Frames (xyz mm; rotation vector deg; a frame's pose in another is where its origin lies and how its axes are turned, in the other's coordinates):
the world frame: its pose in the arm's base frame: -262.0 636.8 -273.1 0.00 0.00 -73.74
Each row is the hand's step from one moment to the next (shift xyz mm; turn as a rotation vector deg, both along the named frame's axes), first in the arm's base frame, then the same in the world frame.
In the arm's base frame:
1: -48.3 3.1 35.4 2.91 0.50 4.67
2: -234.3 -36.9 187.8 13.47 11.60 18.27
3: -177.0 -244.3 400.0 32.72 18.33 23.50
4: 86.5 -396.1 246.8 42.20 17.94 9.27
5: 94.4 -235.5 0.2 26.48 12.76 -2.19
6: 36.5 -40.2 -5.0 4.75 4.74 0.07
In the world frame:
1: -16.5 -45.5 35.4 0.33 2.93 4.67
2: -30.2 -235.3 187.8 -7.36 16.18 18.27
3: 185.0 -238.3 400.0 -8.44 36.54 23.50
4: 404.5 -27.9 246.8 -5.41 45.54 9.27
5: 252.5 24.7 0.2 -4.84 28.99 -2.19
6: 48.8 23.8 -5.0 -3.22 5.89 0.07

